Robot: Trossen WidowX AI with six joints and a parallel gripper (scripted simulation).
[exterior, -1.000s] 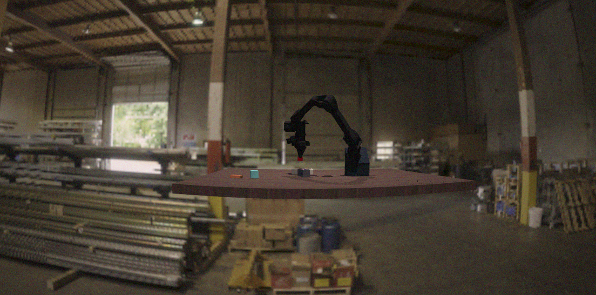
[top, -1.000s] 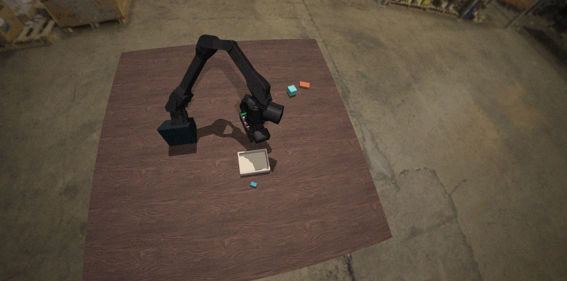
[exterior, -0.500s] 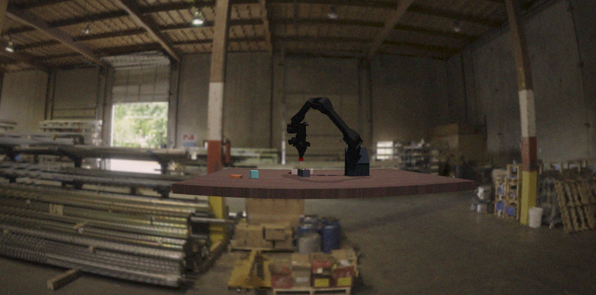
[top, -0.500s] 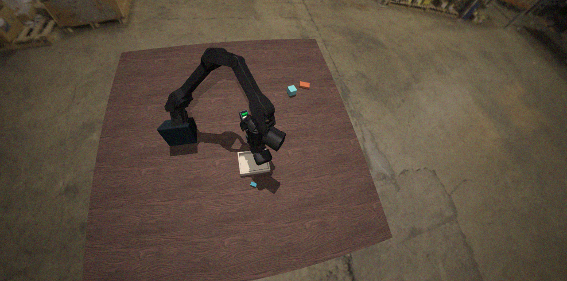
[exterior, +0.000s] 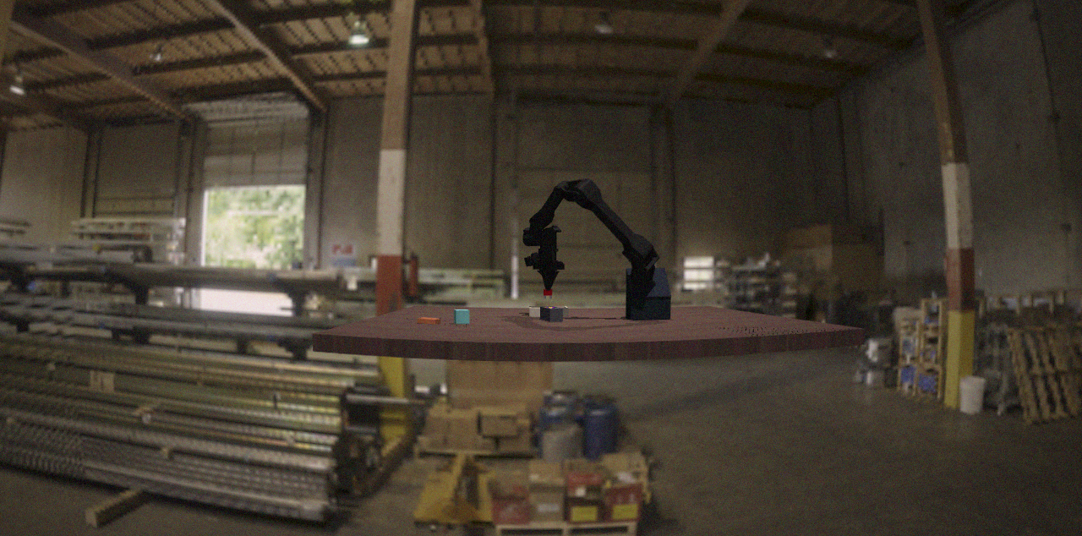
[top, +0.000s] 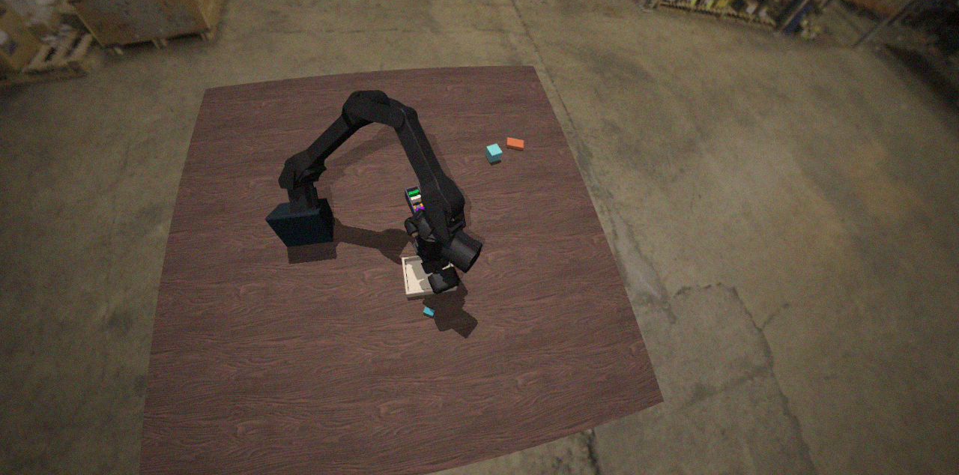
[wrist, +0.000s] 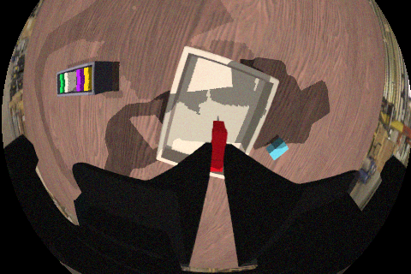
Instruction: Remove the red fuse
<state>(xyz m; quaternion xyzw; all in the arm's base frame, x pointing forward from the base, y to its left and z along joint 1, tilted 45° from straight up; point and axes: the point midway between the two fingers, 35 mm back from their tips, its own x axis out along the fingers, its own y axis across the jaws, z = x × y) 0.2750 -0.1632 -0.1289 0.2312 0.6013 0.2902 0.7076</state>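
Right now my gripper tip is 10 mm above the red fuse. From my gripper tip the other things lie so: yellow fuse (20 mm ahead, 170 mm to the left, 60 mm below); then purple fuse (20 mm ahead, 180 mm to the left, 60 mm below); then white tray (80 mm below).
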